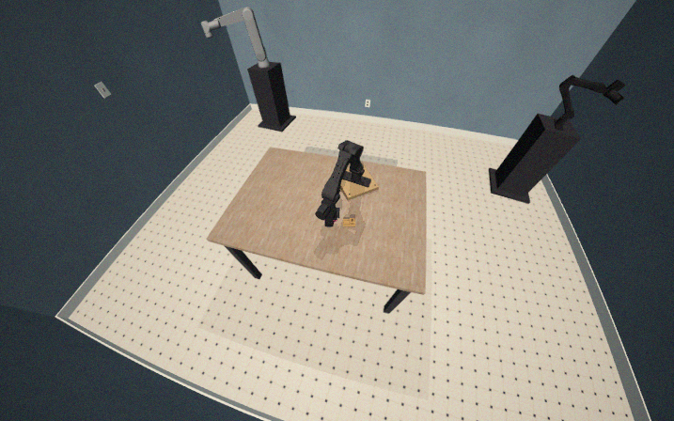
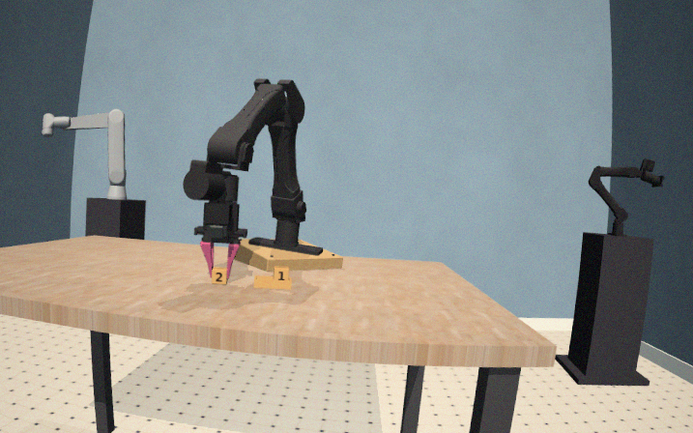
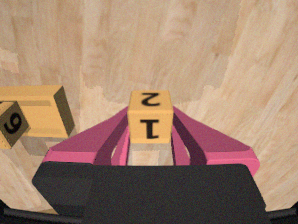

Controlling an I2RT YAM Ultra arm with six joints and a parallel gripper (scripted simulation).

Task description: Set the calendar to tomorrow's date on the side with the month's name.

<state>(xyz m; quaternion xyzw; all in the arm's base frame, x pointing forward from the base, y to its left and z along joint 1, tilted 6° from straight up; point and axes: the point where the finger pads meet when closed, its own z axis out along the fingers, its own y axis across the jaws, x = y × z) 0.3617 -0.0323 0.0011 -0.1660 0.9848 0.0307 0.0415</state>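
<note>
Now: hand right at the digit cube. Round my hand: tan tray: 100 mm to the left, 40 mm behind, 10 mm below.
</note>
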